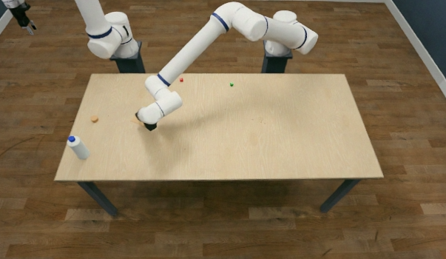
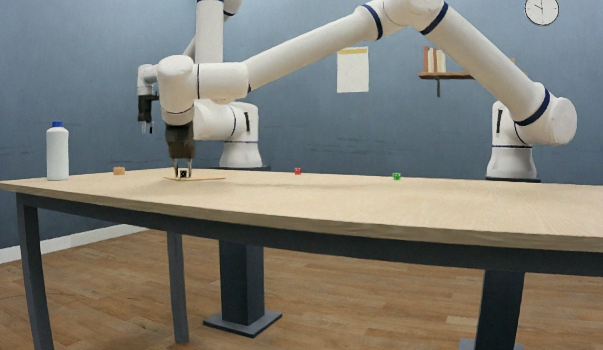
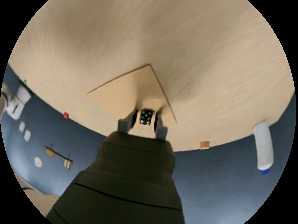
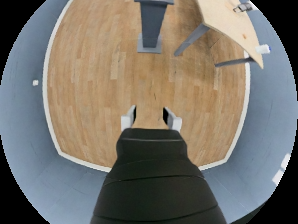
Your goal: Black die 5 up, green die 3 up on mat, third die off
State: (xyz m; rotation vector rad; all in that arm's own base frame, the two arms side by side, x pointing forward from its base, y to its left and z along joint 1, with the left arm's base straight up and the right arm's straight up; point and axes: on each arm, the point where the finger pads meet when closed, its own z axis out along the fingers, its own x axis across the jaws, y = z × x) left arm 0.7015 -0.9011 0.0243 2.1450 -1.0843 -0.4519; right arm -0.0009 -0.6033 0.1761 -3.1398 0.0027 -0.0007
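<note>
The black die lies 1 cm to the right of my left hand, 1 cm below it and 1 cm behind it. Round my left hand: small wooden piece 29 cm to the right, 1 cm below, 1 cm behind; white bottle 30 cm to the right, 23 cm ahead, 6 cm above; tan mat 3 cm behind, 2 cm to the left, 2 cm below.
</note>
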